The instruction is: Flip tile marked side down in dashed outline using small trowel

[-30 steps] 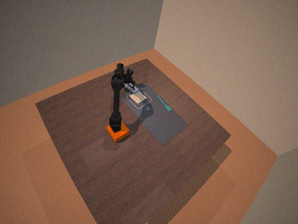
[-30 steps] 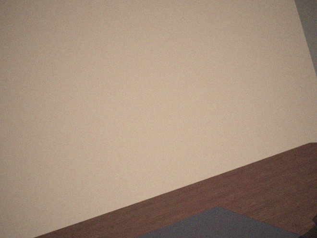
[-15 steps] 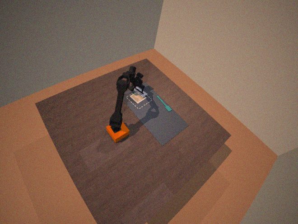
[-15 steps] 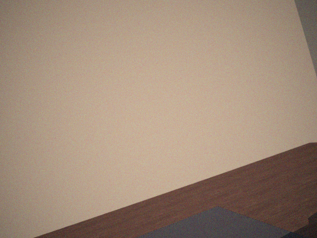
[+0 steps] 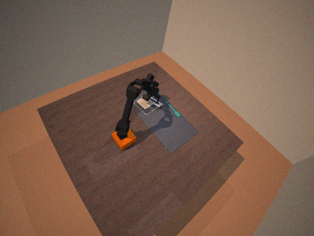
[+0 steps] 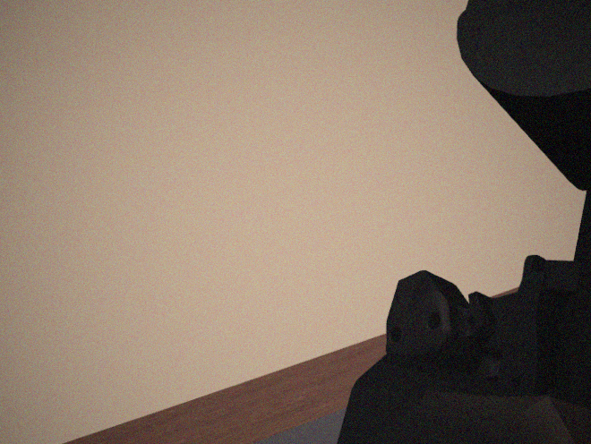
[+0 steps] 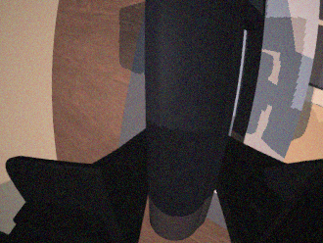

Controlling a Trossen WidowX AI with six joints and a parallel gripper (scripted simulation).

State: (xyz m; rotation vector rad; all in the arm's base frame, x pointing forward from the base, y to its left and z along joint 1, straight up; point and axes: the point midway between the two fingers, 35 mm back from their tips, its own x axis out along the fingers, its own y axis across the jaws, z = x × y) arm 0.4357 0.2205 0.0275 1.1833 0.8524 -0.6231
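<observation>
The grey mat lies 60 mm behind my gripper tip, 200 mm to the right of it and 80 mm below it. The rest, counted from my gripper tip: slim teal tool 80 mm ahead, 220 mm to the right, 50 mm below; then trowel 30 mm behind; then cream tile 90 mm behind, 10 mm to the right, 50 mm below.
</observation>
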